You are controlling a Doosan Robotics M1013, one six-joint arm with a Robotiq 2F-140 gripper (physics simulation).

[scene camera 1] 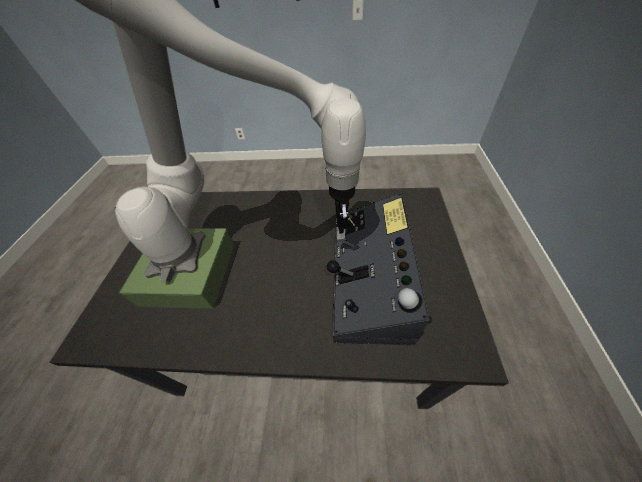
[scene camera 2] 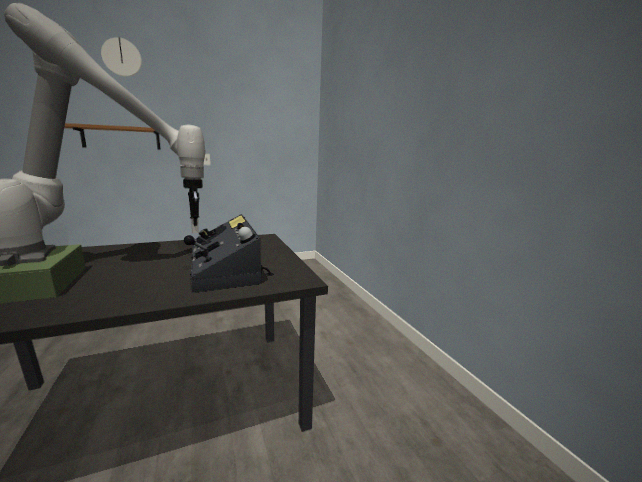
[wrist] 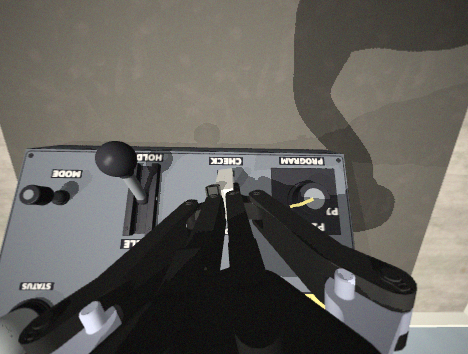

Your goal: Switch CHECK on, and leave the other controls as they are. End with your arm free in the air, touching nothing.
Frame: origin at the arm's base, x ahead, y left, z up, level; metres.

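Seen in the pictures: gripper, fingertip midpoint: (scene camera 1: 340, 237) (scene camera 2: 195, 232) (wrist: 227, 180); arm's base at its link origin: (scene camera 1: 177, 254) (scene camera 2: 18, 257).
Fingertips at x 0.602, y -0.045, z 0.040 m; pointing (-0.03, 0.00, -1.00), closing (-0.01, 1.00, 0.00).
Offsets run from my fingertips to a thing's top centre. "spot": to the spot under its first point.
The dark grey control panel (scene camera 1: 372, 311) (scene camera 2: 228, 270) (wrist: 182, 175) slopes up on the table. My gripper (scene camera 1: 340, 233) (scene camera 2: 194, 228) (wrist: 227, 180) is shut and empty, pointing down with its pale fingertips at the panel's low edge, beside the CHECK label {dx -0.008, dy -0.002, dz -0.075 m} (scene camera 1: 338, 252) (wrist: 226, 161). The fingers cover the CHECK switch in the wrist view. A dark shape beside the fingertips in scene camera 1 may be the switch or a shadow, so its position cannot be told. Whether the fingertips touch the panel or the switch cannot be told either.
The black ball lever {dx -0.041, dy -0.118, dz +0.020 m} (scene camera 1: 332, 266) (scene camera 2: 189, 240) (wrist: 116, 158) stands beside CHECK, the PROGRAM knob {dx +0.048, dy +0.111, dz -0.015 m} (wrist: 314, 198) on the other side. The MODE switch {dx +0.001, dy -0.246, dz -0.005 m} (scene camera 1: 351, 305) (wrist: 37, 195), several lamps and the white STATUS dome {spot: dx +0.135, dy -0.290, dz +0.068 m} (scene camera 1: 408, 298) (scene camera 2: 244, 233) are further off. The arm stands on a green block (scene camera 1: 215, 274) (scene camera 2: 67, 272).
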